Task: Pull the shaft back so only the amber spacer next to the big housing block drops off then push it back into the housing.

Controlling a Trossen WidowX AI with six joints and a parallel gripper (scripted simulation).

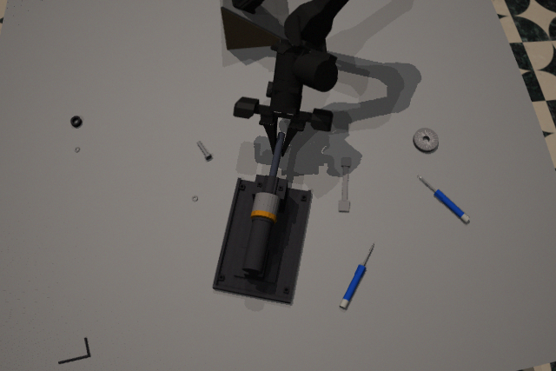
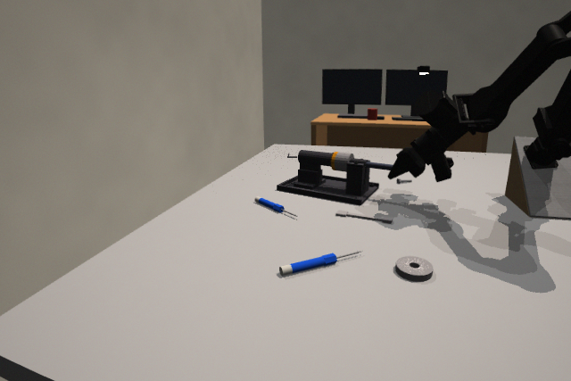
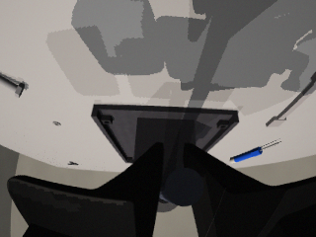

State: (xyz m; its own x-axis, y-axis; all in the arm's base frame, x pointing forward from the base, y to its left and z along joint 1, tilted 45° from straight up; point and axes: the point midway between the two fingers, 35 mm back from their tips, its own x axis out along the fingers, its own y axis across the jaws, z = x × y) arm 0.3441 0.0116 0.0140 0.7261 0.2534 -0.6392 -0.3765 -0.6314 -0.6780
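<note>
Now: hand 7 cm short of the shaft and 3 cm to the left of it. Round my hand: bolt 15 cm to the right, 7 cm below, 4 cm behind; amber spacer 15 cm ahead, 6 cm to the right; grey bar 12 cm to the left, 9 cm ahead, 8 cm below.
</note>
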